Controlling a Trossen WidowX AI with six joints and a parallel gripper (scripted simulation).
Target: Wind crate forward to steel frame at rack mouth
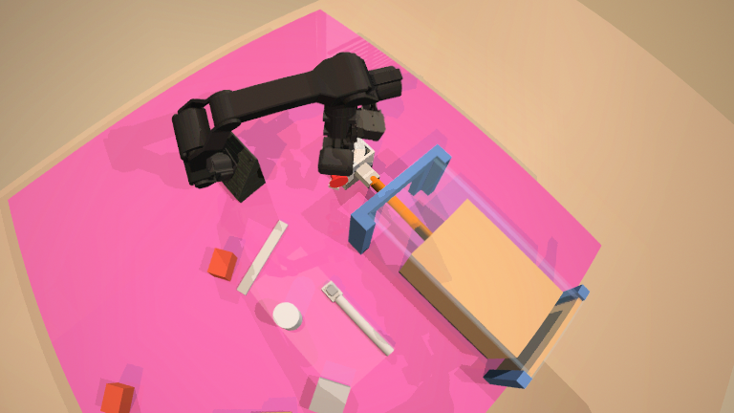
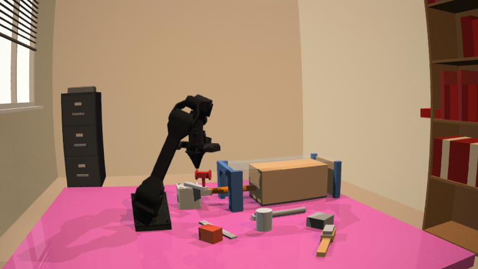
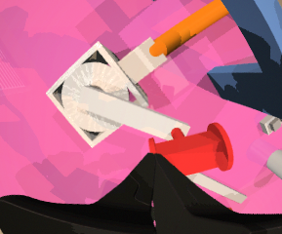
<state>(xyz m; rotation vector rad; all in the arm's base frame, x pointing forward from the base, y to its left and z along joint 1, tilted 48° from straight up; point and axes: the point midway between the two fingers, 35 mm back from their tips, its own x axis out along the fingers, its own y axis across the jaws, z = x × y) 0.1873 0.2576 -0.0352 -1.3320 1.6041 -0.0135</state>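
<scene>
The red knob lies 2 cm ahead of my gripper tip, 2 cm to the right of it and 4 cm below it. The rest, counted from my gripper tip: blue steel frame: 12 cm ahead, 7 cm to the left, 6 cm below; then winch: 5 cm behind, 5 cm to the left, 14 cm below; then winch handle: 1 cm to the left, 7 cm below.
</scene>
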